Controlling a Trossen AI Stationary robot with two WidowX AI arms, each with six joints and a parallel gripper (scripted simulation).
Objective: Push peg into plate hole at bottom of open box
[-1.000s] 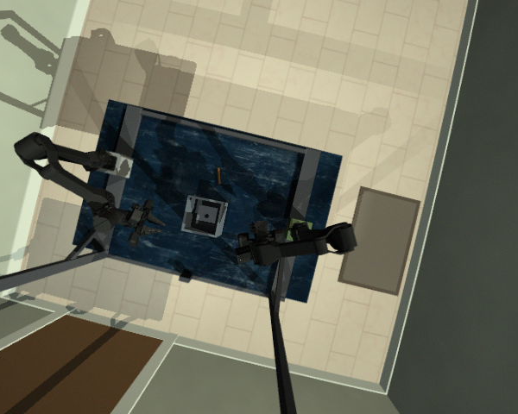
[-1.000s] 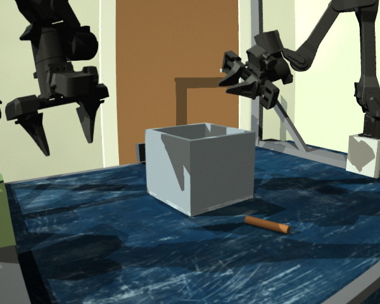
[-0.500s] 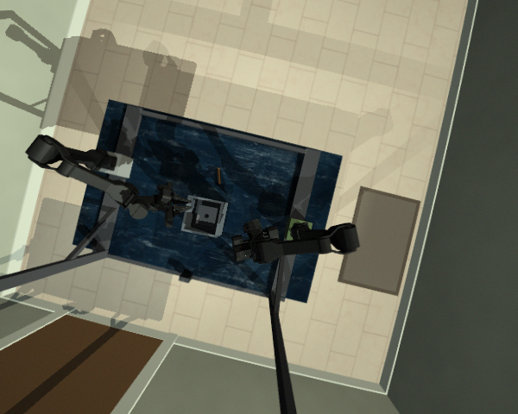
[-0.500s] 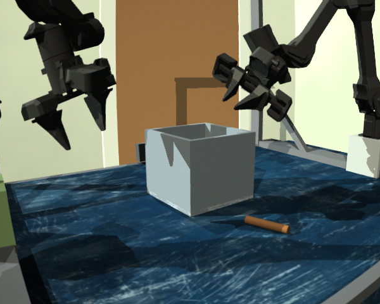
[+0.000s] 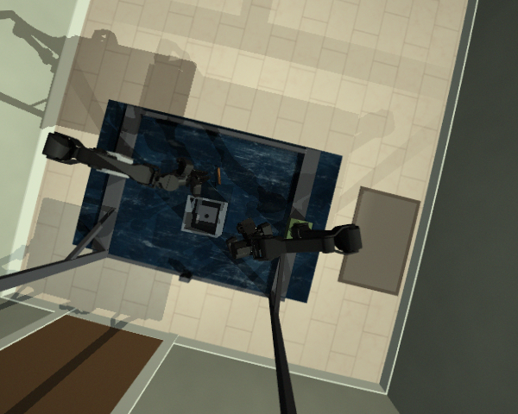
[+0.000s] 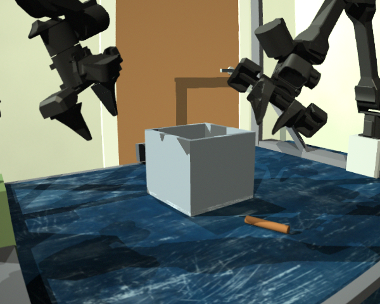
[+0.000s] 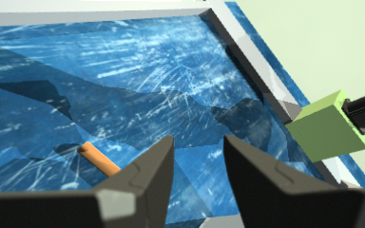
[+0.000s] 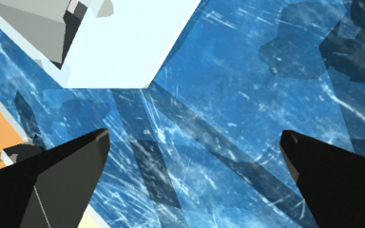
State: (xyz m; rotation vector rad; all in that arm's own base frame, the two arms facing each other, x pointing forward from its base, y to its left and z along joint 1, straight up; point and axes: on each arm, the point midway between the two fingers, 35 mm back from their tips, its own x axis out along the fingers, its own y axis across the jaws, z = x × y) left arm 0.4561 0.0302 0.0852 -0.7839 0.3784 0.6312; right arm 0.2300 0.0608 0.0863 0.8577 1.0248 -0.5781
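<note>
The orange peg is 180 mm below my left hand, 40 mm ahead of it and 30 mm to the right of it. The rest, counted from my left hand: grey plate (160 mm behind, 140 mm below, 50 mm to the right).
</note>
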